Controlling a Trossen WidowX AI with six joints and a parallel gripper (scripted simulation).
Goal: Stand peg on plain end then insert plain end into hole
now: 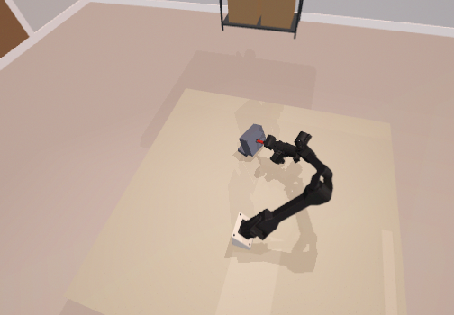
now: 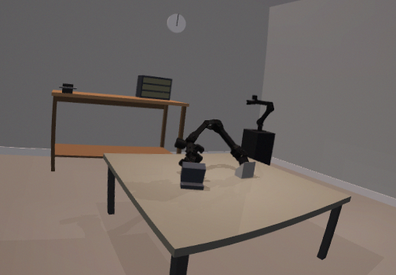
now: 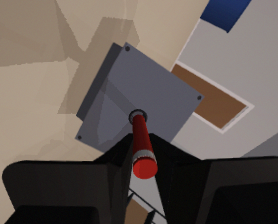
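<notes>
Right now my gripper tip is 2 cm short of the grey sloped panel, 6 cm to the right of it and 3 cm above it. Also, from my gripper tip: red peg (1 cm behind, 1 cm to the right, 1 cm above).
</notes>
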